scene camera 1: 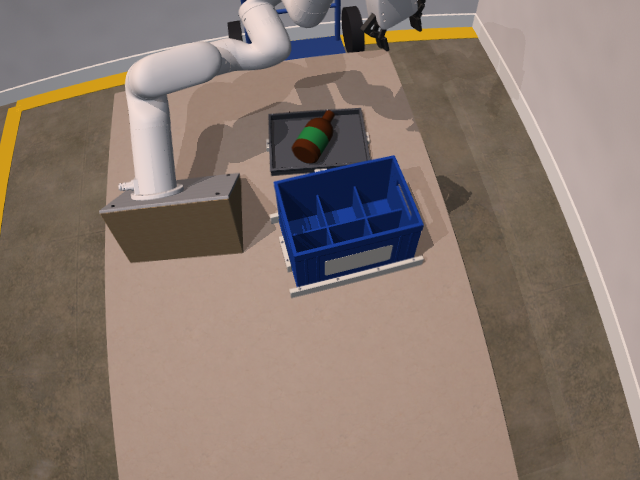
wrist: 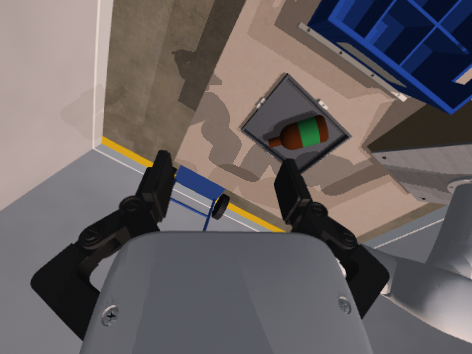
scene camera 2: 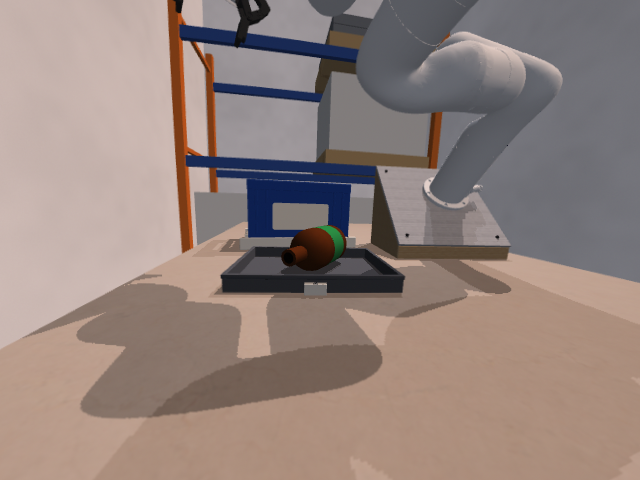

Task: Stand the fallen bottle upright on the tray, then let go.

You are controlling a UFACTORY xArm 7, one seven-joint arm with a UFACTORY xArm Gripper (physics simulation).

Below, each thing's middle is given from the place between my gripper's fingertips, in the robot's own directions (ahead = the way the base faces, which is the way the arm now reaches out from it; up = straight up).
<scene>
Right now my hand is 36 cm above the brown bottle [scene camera 2: 311,249], 18 cm past it and 5 cm to the right of it. The rest, counted from my hand: blue divided crate [scene camera 1: 335,222]: 32 cm below, 24 cm to the right, 17 cm behind; pale guide rail [scene camera 1: 409,263]: 39 cm below, 34 cm to the right, 16 cm behind; dark grey tray [scene camera 2: 260,270]: 39 cm below, 17 cm behind, 6 cm to the left.
</scene>
